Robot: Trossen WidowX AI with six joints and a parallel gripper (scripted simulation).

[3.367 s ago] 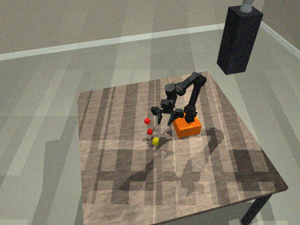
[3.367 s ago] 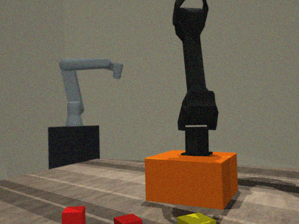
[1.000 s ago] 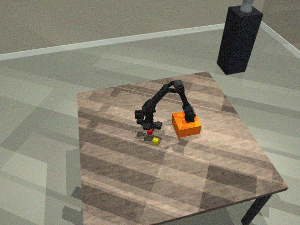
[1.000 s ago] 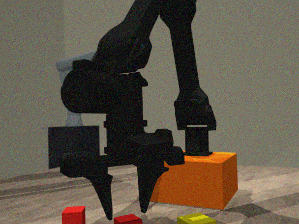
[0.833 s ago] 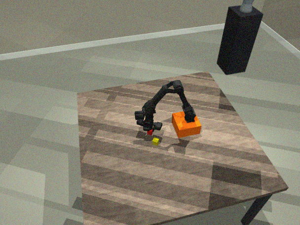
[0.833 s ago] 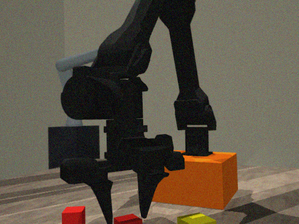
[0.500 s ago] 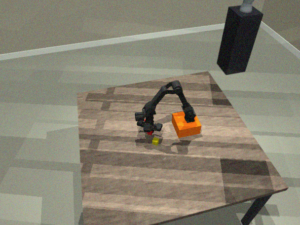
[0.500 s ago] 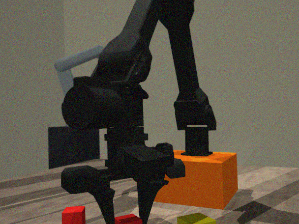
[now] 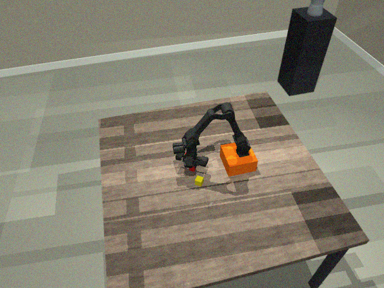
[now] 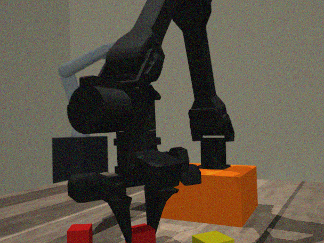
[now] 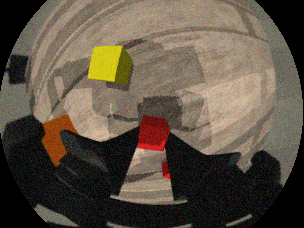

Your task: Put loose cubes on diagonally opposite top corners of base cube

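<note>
The red cube is 110 mm to the right of my gripper tip and 10 mm below it.
</note>
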